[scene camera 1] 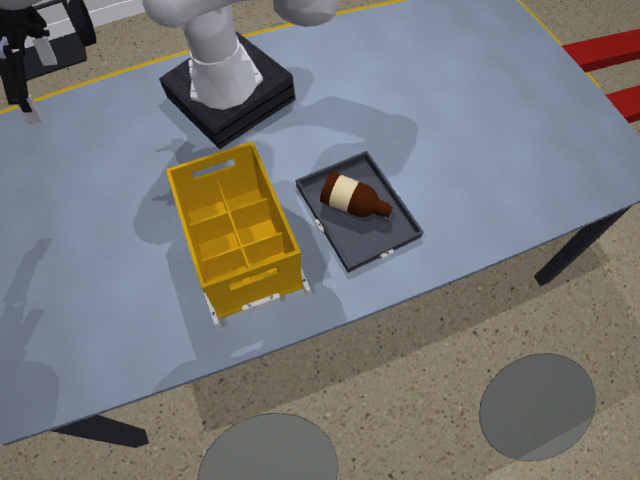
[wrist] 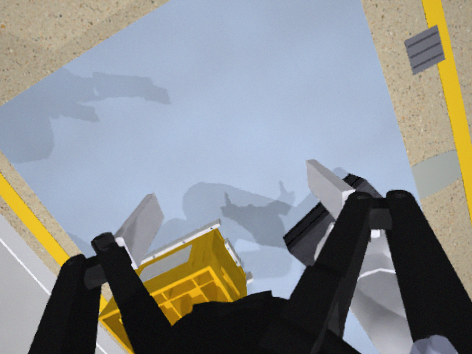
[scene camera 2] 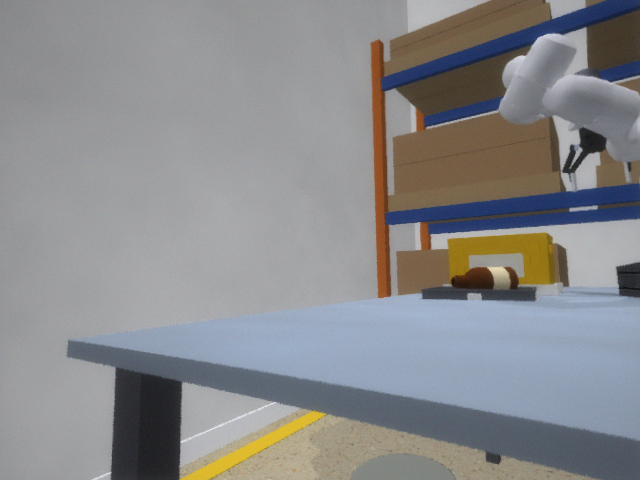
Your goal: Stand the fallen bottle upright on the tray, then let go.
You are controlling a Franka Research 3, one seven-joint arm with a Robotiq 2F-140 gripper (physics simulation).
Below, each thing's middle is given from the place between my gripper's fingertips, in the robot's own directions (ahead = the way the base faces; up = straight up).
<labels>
The brown bottle (scene camera 1: 341,192) lies 210 mm ahead of my hand, 560 mm to the left of it and 300 mm below it.
</labels>
